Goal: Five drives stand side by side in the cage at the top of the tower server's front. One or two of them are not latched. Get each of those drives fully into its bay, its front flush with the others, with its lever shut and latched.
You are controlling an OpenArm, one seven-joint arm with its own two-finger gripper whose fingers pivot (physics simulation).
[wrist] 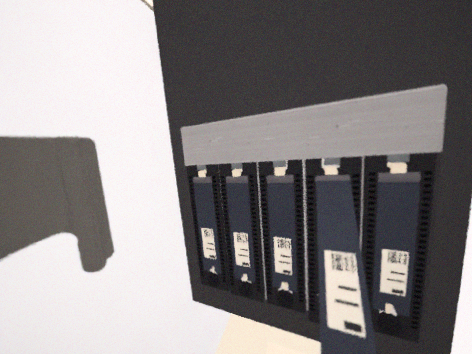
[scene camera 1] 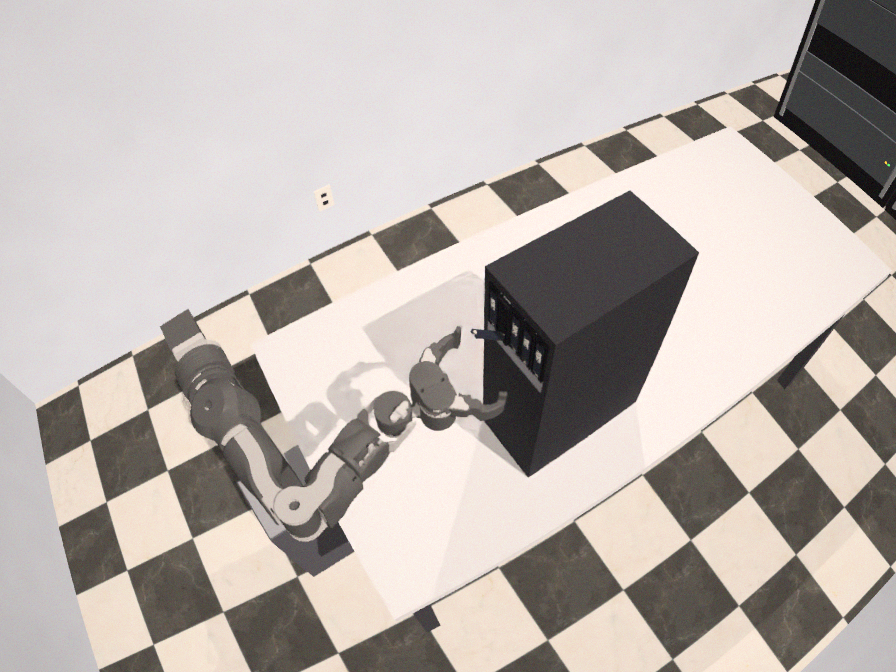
Labels:
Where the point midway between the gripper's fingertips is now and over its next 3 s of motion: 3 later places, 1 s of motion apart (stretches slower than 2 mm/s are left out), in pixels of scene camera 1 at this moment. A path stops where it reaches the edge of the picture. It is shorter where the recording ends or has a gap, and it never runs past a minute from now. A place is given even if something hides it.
The gripper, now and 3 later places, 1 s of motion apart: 482,366; 477,353; 496,341; 481,366

